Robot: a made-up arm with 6 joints. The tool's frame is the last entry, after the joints.
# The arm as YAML. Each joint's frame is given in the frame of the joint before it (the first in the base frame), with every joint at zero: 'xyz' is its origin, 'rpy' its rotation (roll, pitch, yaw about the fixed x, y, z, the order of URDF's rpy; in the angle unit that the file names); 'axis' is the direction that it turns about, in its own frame. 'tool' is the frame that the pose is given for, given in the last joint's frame.
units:
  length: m
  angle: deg
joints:
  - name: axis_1
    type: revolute
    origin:
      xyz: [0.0, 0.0, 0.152]
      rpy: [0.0, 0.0, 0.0]
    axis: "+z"
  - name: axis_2
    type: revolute
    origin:
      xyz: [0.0, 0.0, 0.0]
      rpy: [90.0, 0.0, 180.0]
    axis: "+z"
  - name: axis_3
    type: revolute
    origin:
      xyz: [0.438, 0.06, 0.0]
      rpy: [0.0, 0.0, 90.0]
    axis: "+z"
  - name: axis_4
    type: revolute
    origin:
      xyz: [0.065, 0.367, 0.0]
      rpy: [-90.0, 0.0, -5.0]
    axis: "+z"
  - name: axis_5
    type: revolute
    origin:
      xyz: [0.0, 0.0, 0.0]
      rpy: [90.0, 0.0, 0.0]
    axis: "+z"
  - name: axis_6
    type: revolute
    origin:
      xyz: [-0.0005, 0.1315, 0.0]
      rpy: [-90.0, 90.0, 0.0]
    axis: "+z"
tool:
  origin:
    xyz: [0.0, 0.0, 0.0]
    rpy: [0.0, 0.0, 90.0]
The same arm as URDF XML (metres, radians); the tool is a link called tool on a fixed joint. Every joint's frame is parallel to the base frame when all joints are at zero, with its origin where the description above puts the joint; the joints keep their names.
<robot name="arm">
  <joint name="tool_joint" type="fixed">
    <parent link="link6"/>
    <child link="tool"/>
    <origin xyz="0.0000 0.0000 0.0000" rpy="0.0000 1.4835 0.0000"/>
  </joint>
  <joint name="axis_6" type="continuous">
    <parent link="link5"/>
    <child link="link6"/>
    <origin xyz="0.1310 0.0000 0.0110" rpy="0.0000 0.0000 0.0000"/>
    <axis xyz="0.996191 0 0.087199"/>
  </joint>
  <joint name="axis_5" type="continuous">
    <parent link="link4"/>
    <child link="link5"/>
    <origin xyz="0.0000 0.0000 0.0000" rpy="0.0000 0.0000 0.0000"/>
    <axis xyz="0 1 0"/>
  </joint>
  <joint name="axis_4" type="continuous">
    <parent link="link3"/>
    <child link="link4"/>
    <origin xyz="0.3670 0.0000 0.0650" rpy="0.0000 0.0000 0.0000"/>
    <axis xyz="0.996191 0 0.087199"/>
  </joint>
  <joint name="axis_3" type="continuous">
    <parent link="link2"/>
    <child link="link3"/>
    <origin xyz="-0.4380 0.0000 0.0600" rpy="0.0000 0.0000 0.0000"/>
    <axis xyz="0 1 0"/>
  </joint>
  <joint name="axis_2" type="continuous">
    <parent link="link1"/>
    <child link="link2"/>
    <origin xyz="0.0000 0.0000 0.0000" rpy="0.0000 0.0000 0.0000"/>
    <axis xyz="0 1 0"/>
  </joint>
  <joint name="axis_1" type="continuous">
    <parent link="base_link"/>
    <child link="link1"/>
    <origin xyz="0.0000 0.0000 0.1520" rpy="0.0000 0.0000 0.0000"/>
    <axis xyz="0 0 1"/>
  </joint>
  <link name="base_link"/>
  <link name="link1"/>
  <link name="link2"/>
  <link name="link3"/>
  <link name="link4"/>
  <link name="link5"/>
  <link name="link6"/>
  <link name="tool"/>
</robot>

